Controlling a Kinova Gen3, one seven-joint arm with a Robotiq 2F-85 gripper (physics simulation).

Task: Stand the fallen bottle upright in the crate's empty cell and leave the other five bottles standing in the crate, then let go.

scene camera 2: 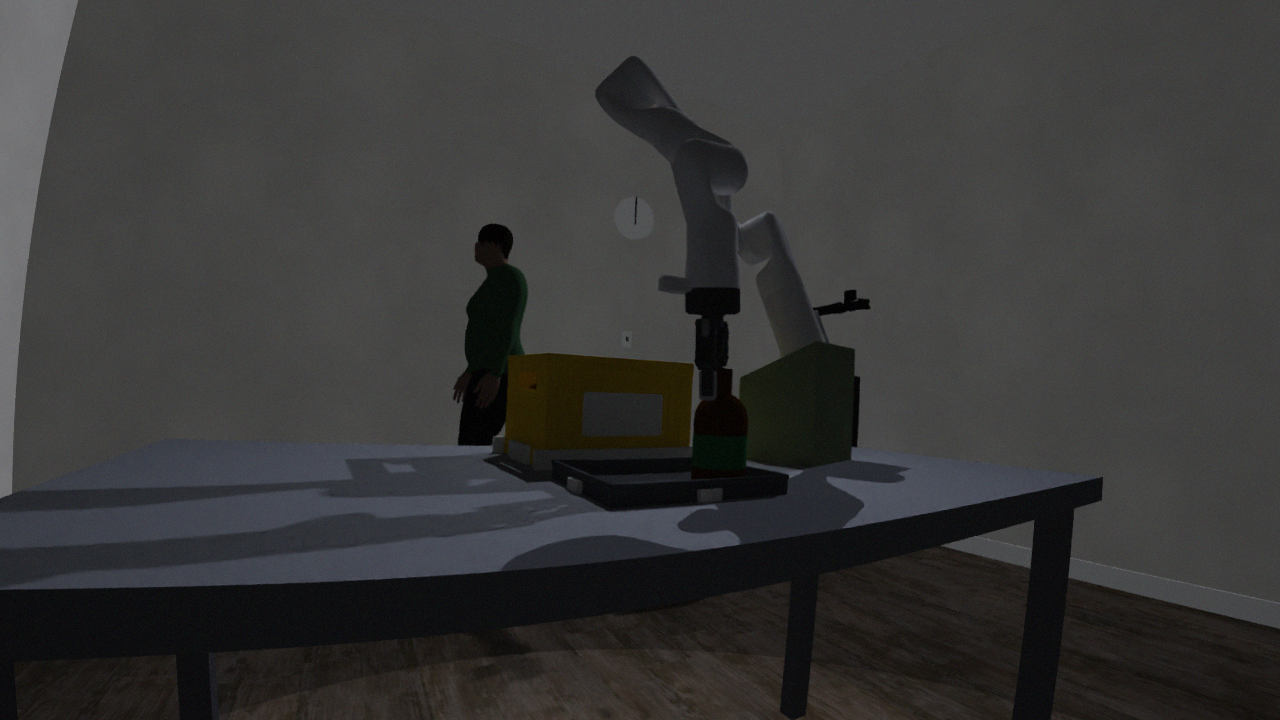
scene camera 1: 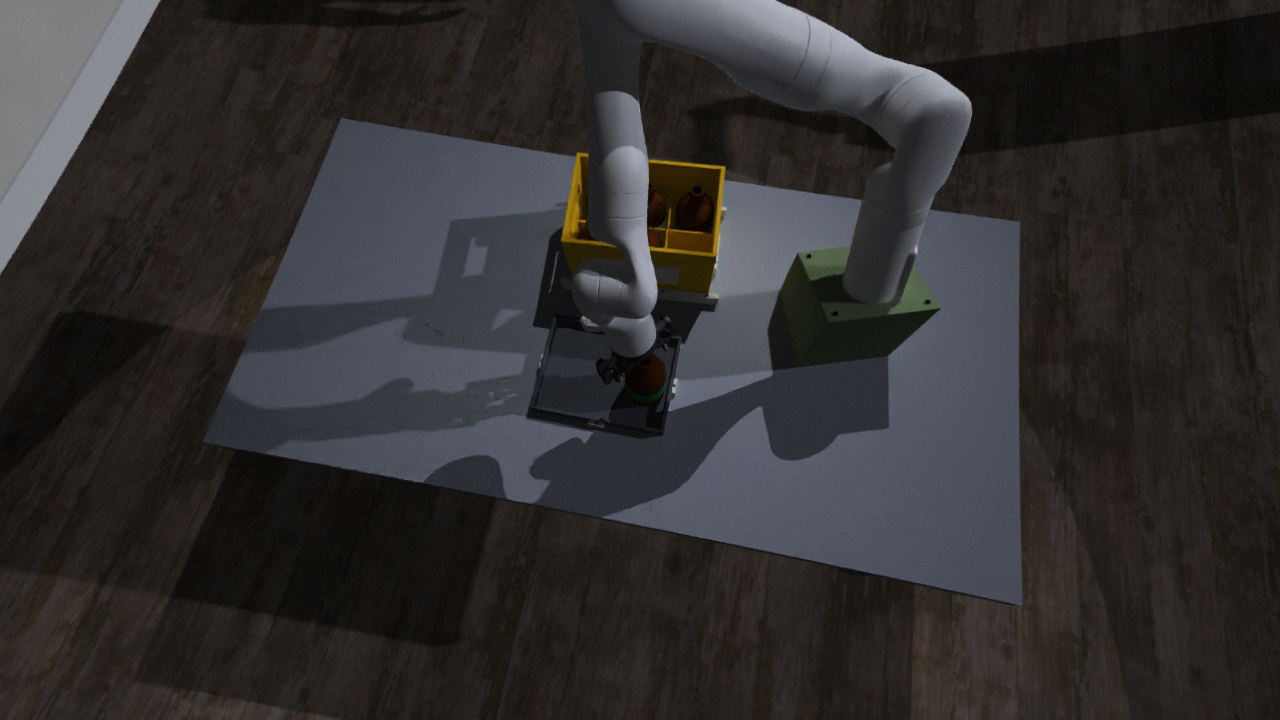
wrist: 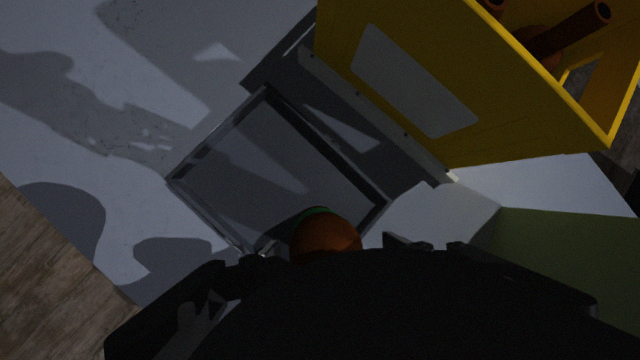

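Where they show: gripper, between the fingertips: (scene camera 2: 712, 396) (scene camera 1: 641, 361) (wrist: 332, 248); arm's base, origin of its link: (scene camera 2: 807, 359) (scene camera 1: 871, 284).
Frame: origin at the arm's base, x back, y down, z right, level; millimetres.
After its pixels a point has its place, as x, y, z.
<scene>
A brown bottle with a green label (scene camera 1: 646, 377) @(-331, 75, -217) (scene camera 2: 719, 430) @(-359, 119, -230) (wrist: 322, 236) @(-358, 78, -190) stands upright in the near right corner of a shallow black tray (scene camera 1: 593, 422) @(-415, 182, -292) (scene camera 2: 656, 487) @(-480, 177, -292) (wrist: 331, 155) @(-403, 192, -105). My gripper (scene camera 2: 712, 377) @(-346, 76, -191) is open and points straight down, with its fingers on either side of the bottle's neck. In the wrist view the fingers are hidden by the dark gripper body. The yellow crate (scene camera 1: 687, 267) @(-306, 71, 2) (scene camera 2: 547, 403) @(-528, 98, -22) (wrist: 506, 128) @(-303, 65, 2) stands just behind the tray. Brown bottles (scene camera 1: 695, 207) @(-317, 70, 127) (wrist: 537, 34) @(-336, 73, 131) stand in it. Its front right cell (scene camera 1: 689, 239) @(-317, 129, 92) looks empty; my arm hides the left cells.
The green base block (scene camera 1: 826, 325) @(-64, -12, -94) (scene camera 2: 796, 406) @(-78, 91, -61) (wrist: 526, 236) @(-106, 150, 15) of my arm stands to the right of the crate and tray. A person in a green top (scene camera 2: 495, 325) stands behind the table. The grey table top (scene camera 1: 392, 232) @(-927, 197, 9) ends at a wooden floor.
</scene>
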